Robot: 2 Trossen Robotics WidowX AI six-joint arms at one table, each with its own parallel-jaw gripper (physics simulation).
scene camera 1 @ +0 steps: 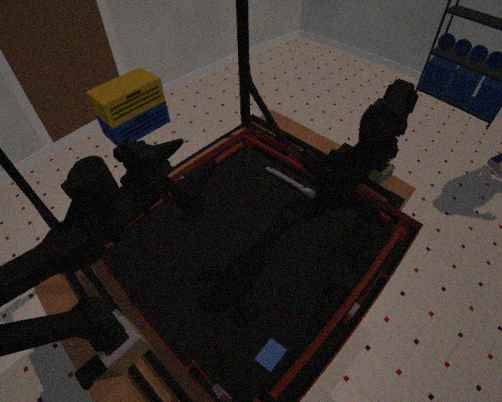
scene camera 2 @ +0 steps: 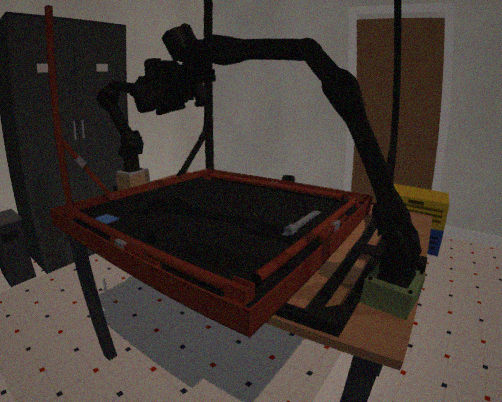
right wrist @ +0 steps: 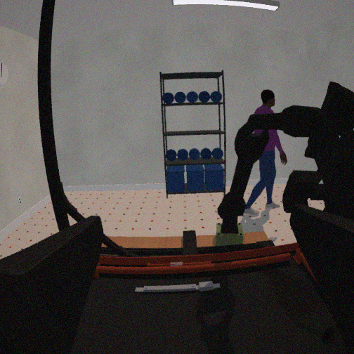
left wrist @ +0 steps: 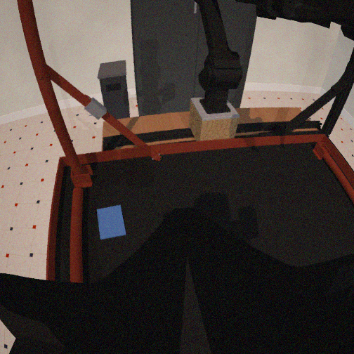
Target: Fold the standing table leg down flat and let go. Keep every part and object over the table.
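Pixels of known places: left gripper, fingertip midpoint: (scene camera 1: 306,218) (scene camera 2: 157,113); right gripper, fingertip midpoint: (scene camera 1: 198,150); left arm's base at its link origin: (scene camera 1: 378,164) (scene camera 2: 396,276); right arm's base at its link origin: (scene camera 1: 111,337) (scene camera 2: 132,170).
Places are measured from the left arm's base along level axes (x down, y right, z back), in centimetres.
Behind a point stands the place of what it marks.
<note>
The standing table leg (scene camera 2: 55,100) @[x -35.1, y -33.8, z -83.0 cm] (left wrist: 58,117) is a red tube, upright at one corner of the upturned table (scene camera 2: 165,280) @[x -0.5, y -30.1, z -31.4 cm] (left wrist: 215,146). Its slanting red brace (scene camera 2: 95,175) @[x -9.7, y -21.9, z -88.2 cm] (left wrist: 125,129) with a grey sleeve runs down to the rim. My left gripper (left wrist: 183,217) is shut and empty above the dark underside; the leg stands beyond it, to the left in the left wrist view, apart from it. My right gripper (scene camera 1: 182,167) (right wrist: 199,221) is open and empty over the table's left side in scene camera 1. In scene camera 2 the dark wrists overlap and hide the fingertips.
A blue square (scene camera 1: 270,354) @[x 0.5, y -24.9, z -73.8 cm] (scene camera 2: 107,219) @[x 0.5, y -25.1, z -72.4 cm] (left wrist: 111,222) and a grey bar (scene camera 1: 290,181) @[x 0.8, y 14.4, z -32.5 cm] (scene camera 2: 302,223) @[x 0.9, y 12.1, z -30.9 cm] (right wrist: 175,288) lie on the underside. Other red legs (scene camera 1: 345,300) @[x -1.7, y -27.0, z -50.8 cm] (scene camera 2: 305,255) lie folded along the rim. Tall dark posts (scene camera 1: 242,50) @[x -30.1, y 55.4, z -22.0 cm] (scene camera 2: 208,110) @[x -27.1, y 42.0, z -105.4 cm] (right wrist: 46,100) rise beside the table.
</note>
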